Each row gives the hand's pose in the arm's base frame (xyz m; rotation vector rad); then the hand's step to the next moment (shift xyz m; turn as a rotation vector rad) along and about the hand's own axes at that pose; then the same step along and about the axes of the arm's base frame.
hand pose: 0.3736 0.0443 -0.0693 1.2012 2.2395 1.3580
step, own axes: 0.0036 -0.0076 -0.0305 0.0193 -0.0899 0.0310
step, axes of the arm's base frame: -0.0241 -0.0177 0.0105 -0.0403 0.0137 -0.0872
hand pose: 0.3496 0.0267 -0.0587 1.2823 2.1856 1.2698
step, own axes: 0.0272 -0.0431 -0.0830 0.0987 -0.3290 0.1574
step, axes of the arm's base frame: -0.0908 -0.0314 0.0160 -0.1352 0.0968 -0.3393
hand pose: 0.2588 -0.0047 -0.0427 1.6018 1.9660 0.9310
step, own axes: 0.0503 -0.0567 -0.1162 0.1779 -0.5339 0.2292
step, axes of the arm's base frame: -0.1314 0.0167 0.0414 -0.2419 0.1683 -0.5314
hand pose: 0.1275 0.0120 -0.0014 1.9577 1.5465 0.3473
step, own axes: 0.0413 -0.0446 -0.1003 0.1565 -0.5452 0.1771
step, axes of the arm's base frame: -0.0787 0.0749 0.0442 -0.2856 0.1652 -0.4942
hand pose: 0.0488 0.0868 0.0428 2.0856 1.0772 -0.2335
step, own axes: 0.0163 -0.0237 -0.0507 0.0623 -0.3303 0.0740
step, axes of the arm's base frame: -0.0165 0.0540 0.0145 -0.1991 0.1033 -0.2610
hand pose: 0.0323 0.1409 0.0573 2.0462 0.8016 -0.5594
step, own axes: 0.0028 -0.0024 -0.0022 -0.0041 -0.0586 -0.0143
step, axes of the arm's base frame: 0.0004 0.0038 -0.0019 -0.0433 0.0362 -0.0218
